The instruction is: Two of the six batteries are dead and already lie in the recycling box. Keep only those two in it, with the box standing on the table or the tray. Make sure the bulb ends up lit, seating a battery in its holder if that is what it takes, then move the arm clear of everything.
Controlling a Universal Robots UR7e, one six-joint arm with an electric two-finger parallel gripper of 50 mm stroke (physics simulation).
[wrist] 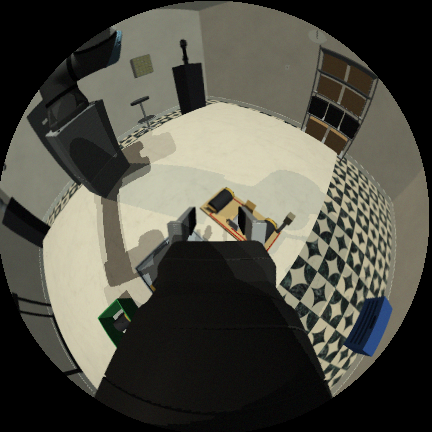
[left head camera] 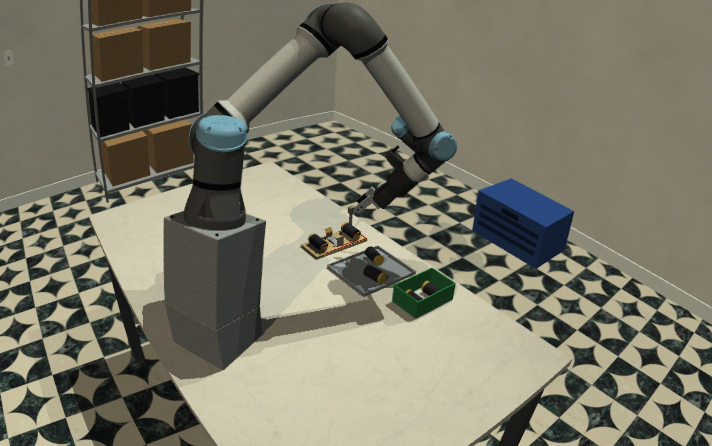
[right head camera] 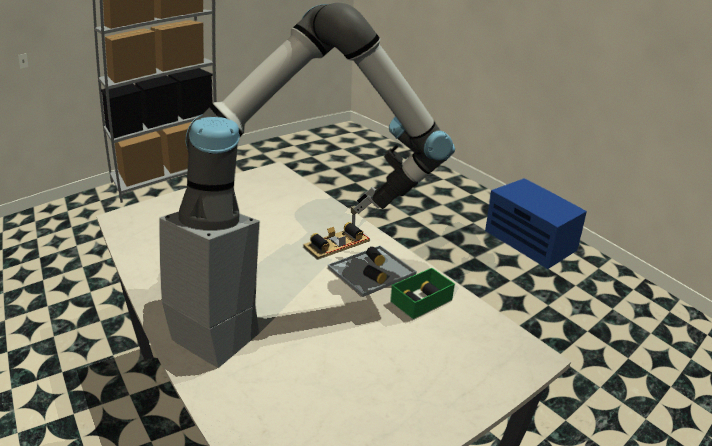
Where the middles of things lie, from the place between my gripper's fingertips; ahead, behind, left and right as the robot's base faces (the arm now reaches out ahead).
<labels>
My hand is 1 cm past the grey tray [right head camera: 350,269], 10 cm to the left of it and 16 cm above it. Also, from my hand: green recycling box [right head camera: 413,309]: 1 cm ahead, 30 cm to the right, 14 cm below.
</labels>
